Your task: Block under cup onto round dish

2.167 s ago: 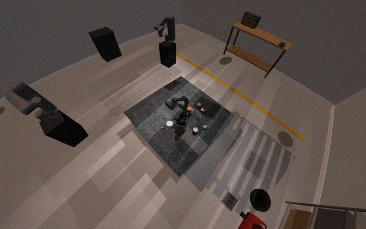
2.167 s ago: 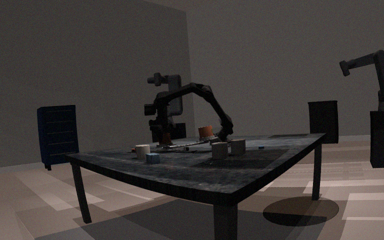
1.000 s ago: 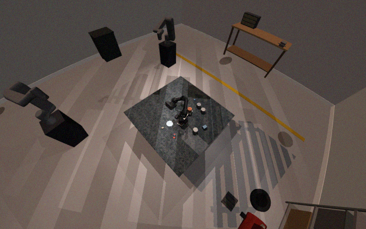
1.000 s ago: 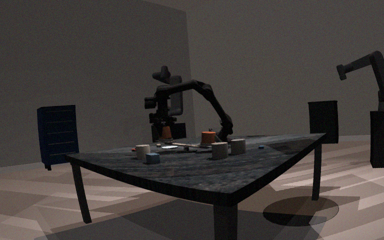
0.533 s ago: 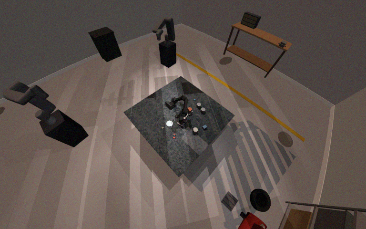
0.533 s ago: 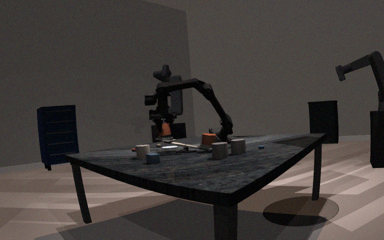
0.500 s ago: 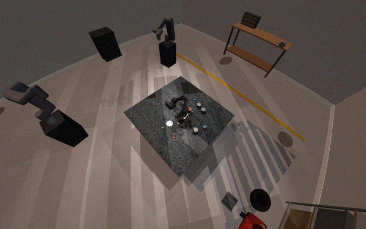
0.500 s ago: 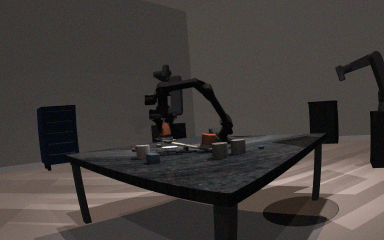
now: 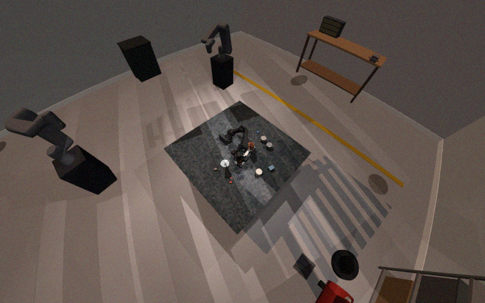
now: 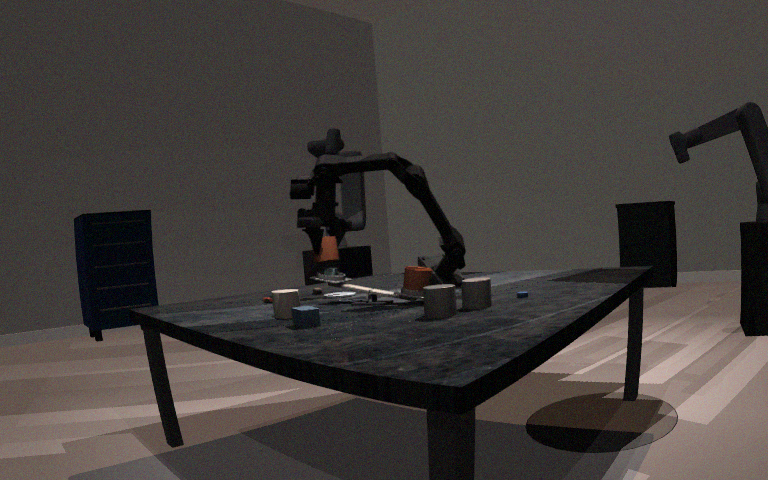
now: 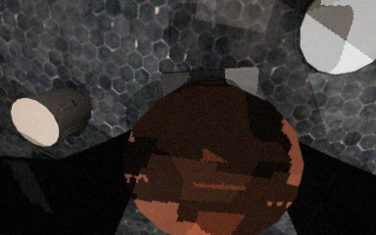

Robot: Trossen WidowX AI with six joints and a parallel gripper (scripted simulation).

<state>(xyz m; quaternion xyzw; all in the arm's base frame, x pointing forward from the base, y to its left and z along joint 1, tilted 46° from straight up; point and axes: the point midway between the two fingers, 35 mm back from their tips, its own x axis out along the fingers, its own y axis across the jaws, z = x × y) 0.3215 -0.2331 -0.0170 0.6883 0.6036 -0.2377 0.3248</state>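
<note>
My gripper tip is 140 mm past the white round dish, 140 mm above it and 90 mm to the left of it. Also, from my gripper tip: balance: 140 mm to the left, 100 mm below, 20 mm behind; red piece: 190 mm to the right, 130 mm below, 50 mm ahead; blue disc: 540 mm to the left, 130 mm below, 130 mm behind.
</note>
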